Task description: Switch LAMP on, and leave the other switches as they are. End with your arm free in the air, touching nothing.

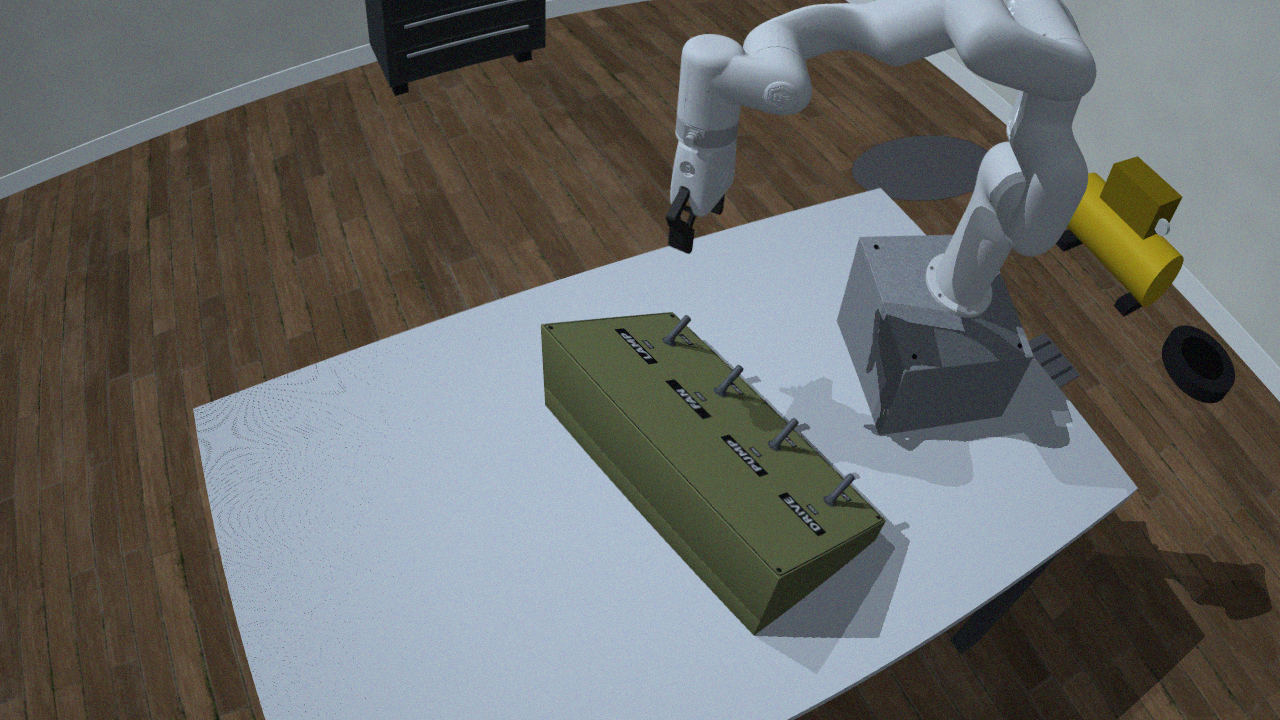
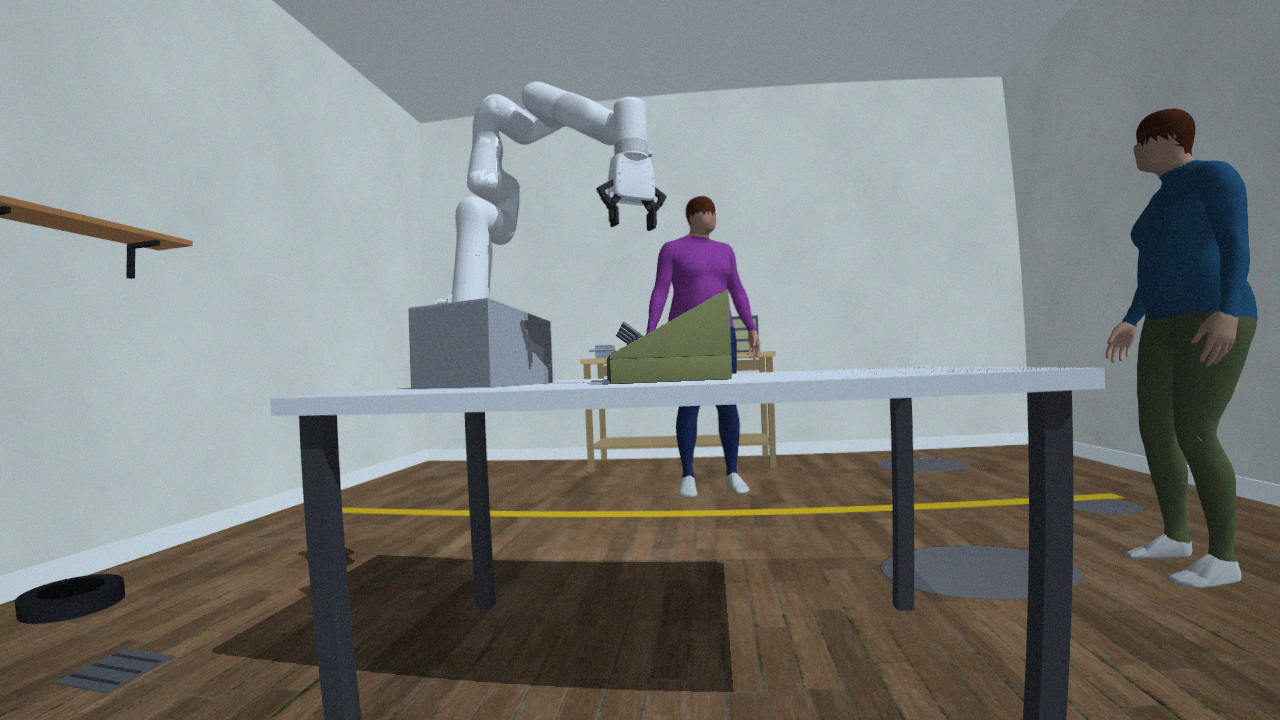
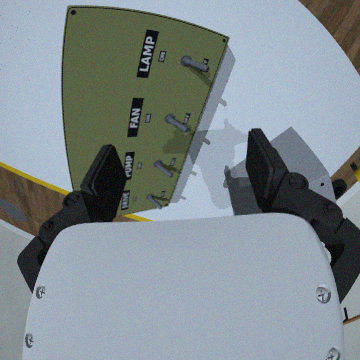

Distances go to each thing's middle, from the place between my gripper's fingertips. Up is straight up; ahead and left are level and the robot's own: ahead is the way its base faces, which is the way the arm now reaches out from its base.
Right now my hand is 26 cm above the sloped switch box (image 1: 754, 520), 16 cm to the right of it and 6 cm short of it.
